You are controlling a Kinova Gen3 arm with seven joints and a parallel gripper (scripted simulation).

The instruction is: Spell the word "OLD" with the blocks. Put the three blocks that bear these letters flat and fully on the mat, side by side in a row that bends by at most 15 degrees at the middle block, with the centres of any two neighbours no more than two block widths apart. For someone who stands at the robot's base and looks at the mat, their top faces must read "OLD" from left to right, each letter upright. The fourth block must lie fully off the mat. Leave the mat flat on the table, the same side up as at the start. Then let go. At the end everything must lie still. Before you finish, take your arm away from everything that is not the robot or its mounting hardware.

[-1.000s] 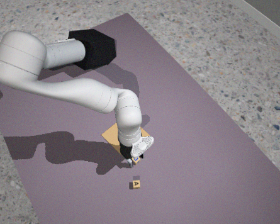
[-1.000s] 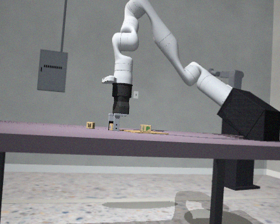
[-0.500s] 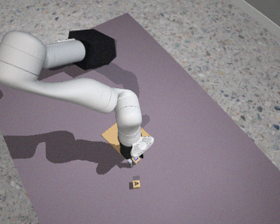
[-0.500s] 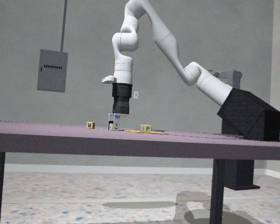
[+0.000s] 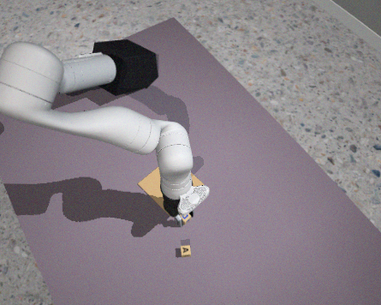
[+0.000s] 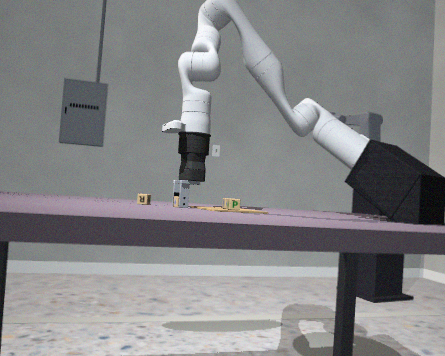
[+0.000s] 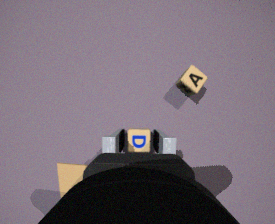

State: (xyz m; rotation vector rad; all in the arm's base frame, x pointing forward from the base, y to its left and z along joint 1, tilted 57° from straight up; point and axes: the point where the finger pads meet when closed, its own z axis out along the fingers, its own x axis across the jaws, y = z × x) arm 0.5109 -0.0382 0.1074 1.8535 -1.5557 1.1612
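The D block is right at my hand. The rest, counted from my hand: L block: 11 cm behind, 4 cm to the left; O block: 10 cm behind, 8 cm to the left; tan mat: 11 cm behind, 4 cm to the left, 2 cm below.
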